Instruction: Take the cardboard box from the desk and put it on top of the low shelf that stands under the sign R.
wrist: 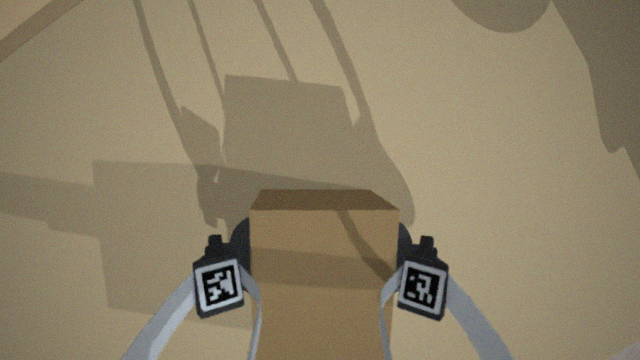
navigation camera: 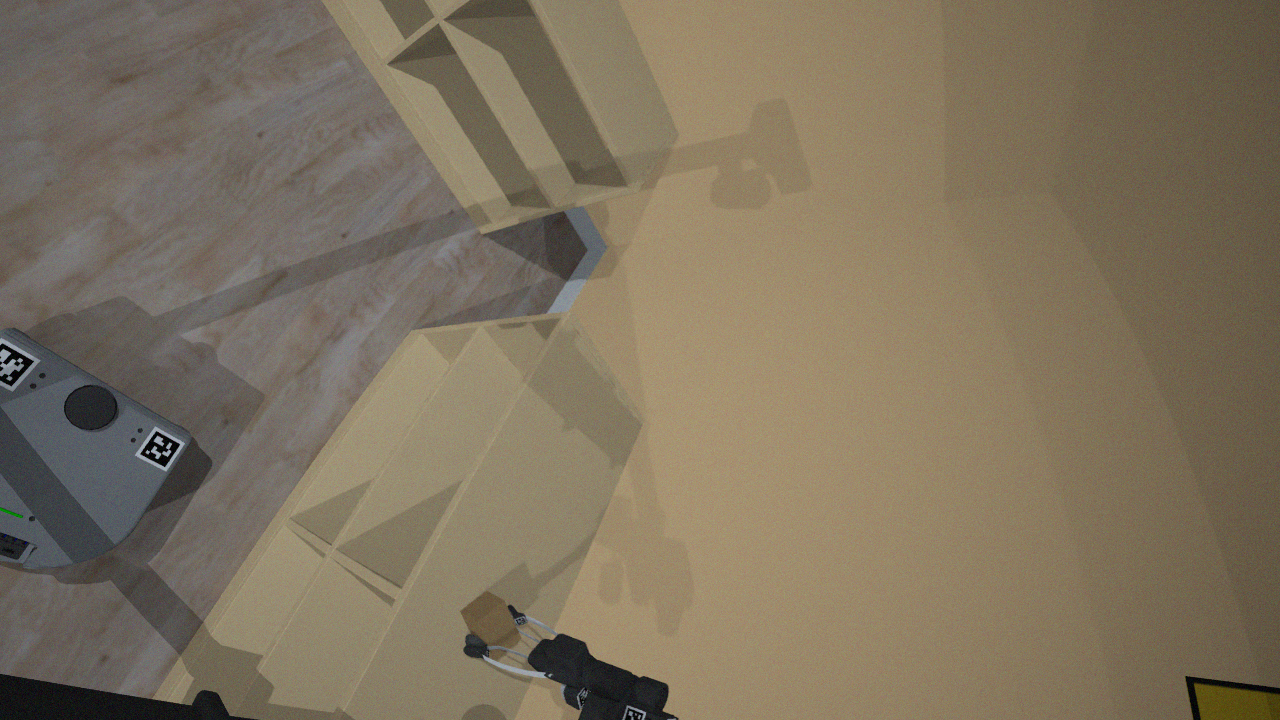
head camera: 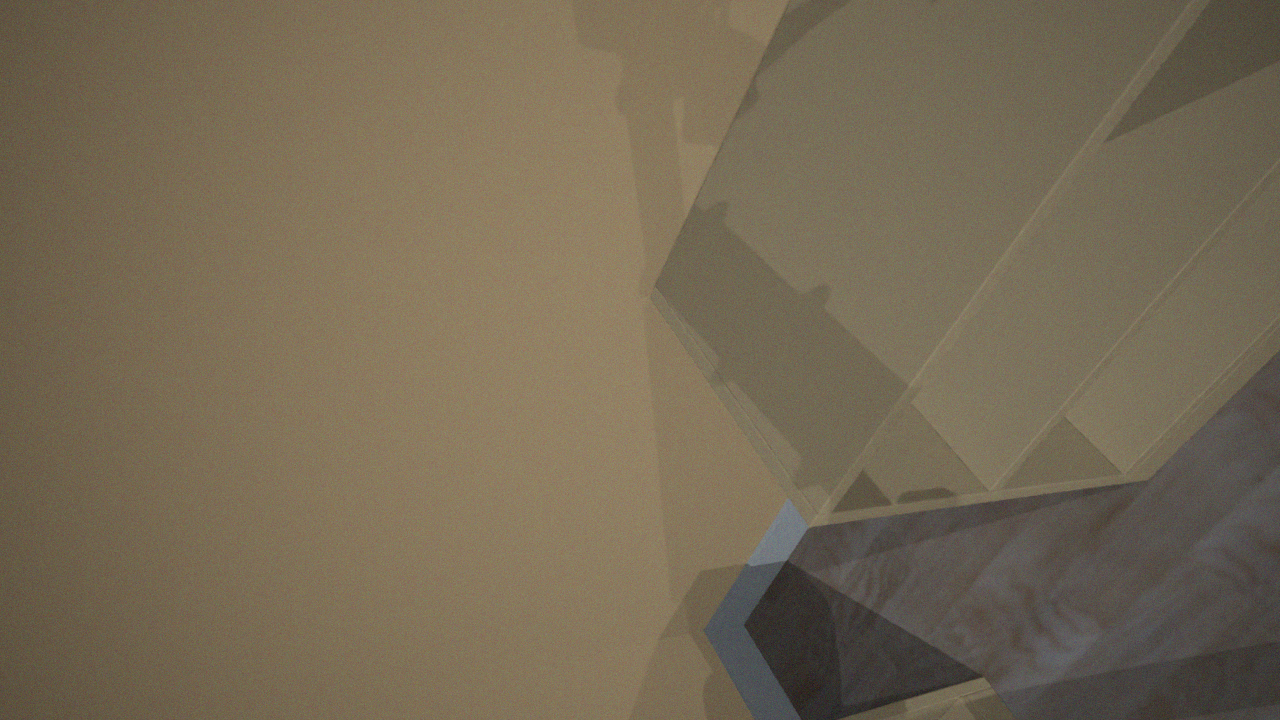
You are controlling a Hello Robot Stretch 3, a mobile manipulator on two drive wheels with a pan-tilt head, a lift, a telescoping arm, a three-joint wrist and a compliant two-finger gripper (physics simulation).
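Where they show: robot's base, link origin: (navigation camera: 90, 404).
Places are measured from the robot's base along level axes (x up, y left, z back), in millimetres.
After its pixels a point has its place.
The brown cardboard box (navigation camera: 487, 613) @(x 661, y -573, z -5 mm) (wrist: 325, 230) is between the two fingers of my gripper (navigation camera: 494, 628) @(x 610, y -625, z 23 mm) (wrist: 320, 243) @(x 610, y -625, z 23 mm), which is shut on it. The box hangs over the pale top of a low shelf (head camera: 850, 179) @(x 610, y -663, z -276 mm) (navigation camera: 537, 465) @(x 610, y -601, z -284 mm) (wrist: 500, 150). In the wrist view, the shadows of box and fingers fall on this top, set off from the box itself. The exact height of the gap is hard to tell. A yellow sign with a black border (navigation camera: 1239, 704) @(x 1708, y -866, z -116 mm) is cut off at the lower right of the navigation view; its letter does not show. The desk does not show.
A second low shelf (navigation camera: 622, 80) @(x 610, y -303, z -1211 mm) stands at the upper left of the navigation view, across a narrow gap with a blue-grey skirting (head camera: 729, 617) @(x 57, y -964, z -1338 mm) (navigation camera: 595, 241) @(x 60, y -933, z -1380 mm). The tan wall (head camera: 313, 358) @(x 989, y -916, z -658 mm) (navigation camera: 850, 402) @(x 1096, y -913, z -624 mm) runs behind both shelves. My base (navigation camera: 116, 483) @(x 160, y -102, z 86 mm) is on the wood floor.
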